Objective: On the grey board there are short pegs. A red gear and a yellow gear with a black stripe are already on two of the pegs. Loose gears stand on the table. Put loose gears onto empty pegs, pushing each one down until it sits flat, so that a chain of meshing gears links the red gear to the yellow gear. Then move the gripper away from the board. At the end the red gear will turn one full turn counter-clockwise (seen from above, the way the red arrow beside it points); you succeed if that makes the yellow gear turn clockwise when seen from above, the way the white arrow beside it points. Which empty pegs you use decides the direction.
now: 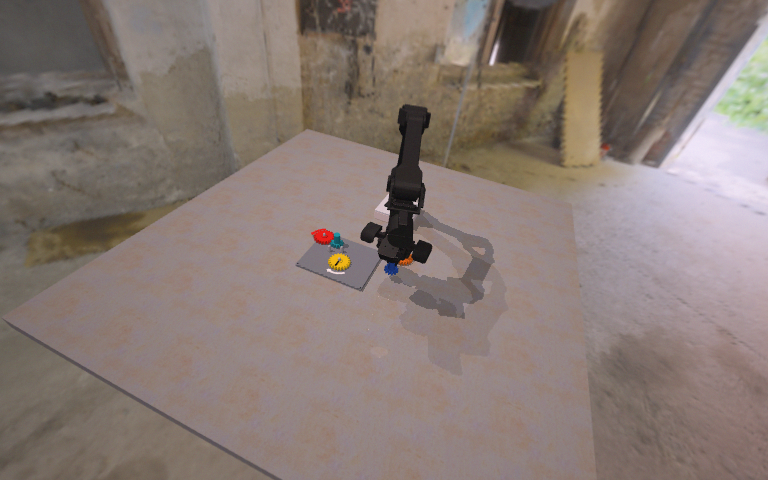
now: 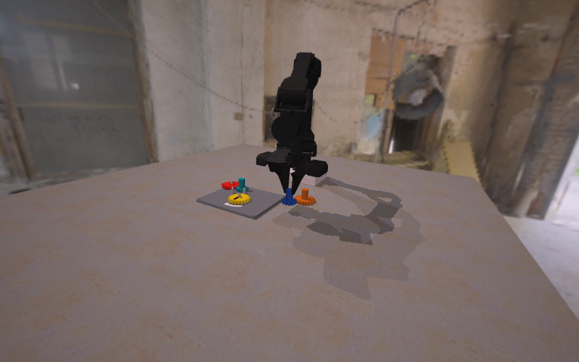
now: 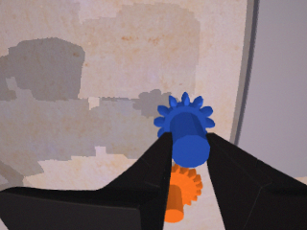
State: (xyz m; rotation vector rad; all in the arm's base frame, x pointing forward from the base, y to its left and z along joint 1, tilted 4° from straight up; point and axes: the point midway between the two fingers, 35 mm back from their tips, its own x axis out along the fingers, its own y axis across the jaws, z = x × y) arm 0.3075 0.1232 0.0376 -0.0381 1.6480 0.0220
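The teal gear lies 30 mm behind my gripper tip, 200 mm to the right of it and 30 mm below it. From my gripper tip the other things lie so: blue gear 10 mm below; orange gear 90 mm behind, 40 mm below; yellow gear 40 mm ahead, 150 mm to the right, 40 mm below.
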